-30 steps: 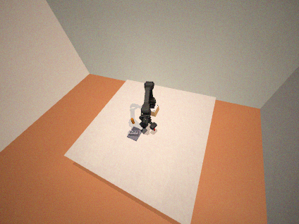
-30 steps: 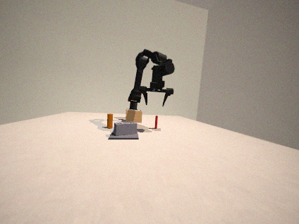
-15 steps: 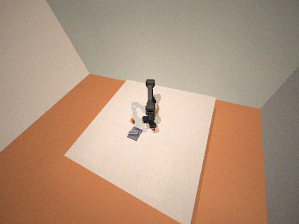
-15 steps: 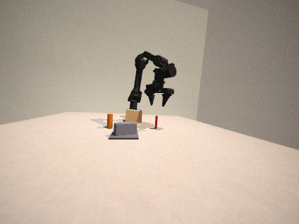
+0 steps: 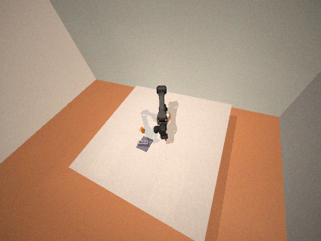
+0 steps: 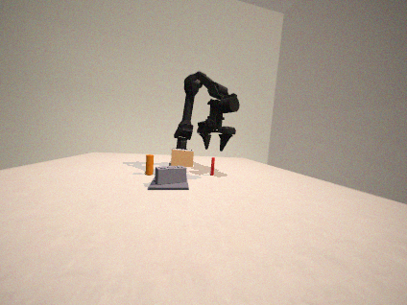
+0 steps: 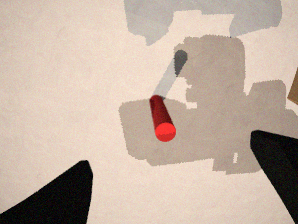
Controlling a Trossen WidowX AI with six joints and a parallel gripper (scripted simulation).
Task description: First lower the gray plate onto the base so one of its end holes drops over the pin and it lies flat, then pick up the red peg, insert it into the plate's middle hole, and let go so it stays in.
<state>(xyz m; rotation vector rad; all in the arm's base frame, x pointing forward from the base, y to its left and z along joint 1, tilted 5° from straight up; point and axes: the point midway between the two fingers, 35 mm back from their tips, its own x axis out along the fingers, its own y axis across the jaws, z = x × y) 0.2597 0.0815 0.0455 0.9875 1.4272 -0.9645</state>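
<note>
The red peg lies 70 mm below my gripper tip. The rest, counted from my gripper tip: base 80 mm ahead, 180 mm to the right, 100 mm below; then orange cylinder 50 mm behind, 260 mm to the right, 70 mm below; then gray plate 90 mm ahead, 200 mm to the right, 70 mm below.
</note>
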